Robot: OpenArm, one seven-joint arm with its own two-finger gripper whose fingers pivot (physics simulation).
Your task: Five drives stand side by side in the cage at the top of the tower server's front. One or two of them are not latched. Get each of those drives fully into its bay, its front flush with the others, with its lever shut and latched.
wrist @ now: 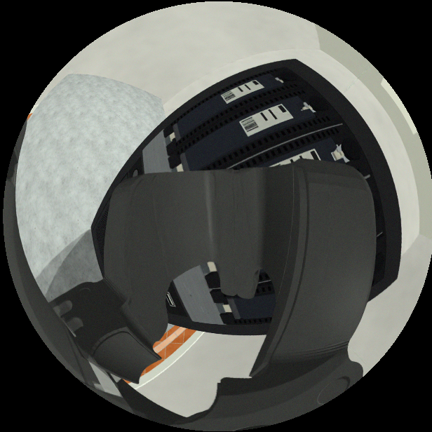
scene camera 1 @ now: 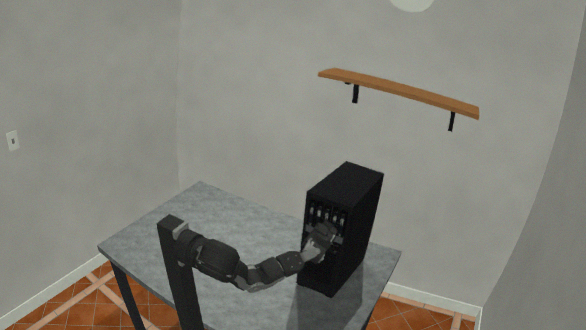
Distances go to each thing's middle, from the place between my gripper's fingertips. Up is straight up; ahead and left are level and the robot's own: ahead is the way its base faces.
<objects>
My gripper is now 170 mm short of the black tower server (scene camera 1: 351,187) and 130 mm above it.
</objects>
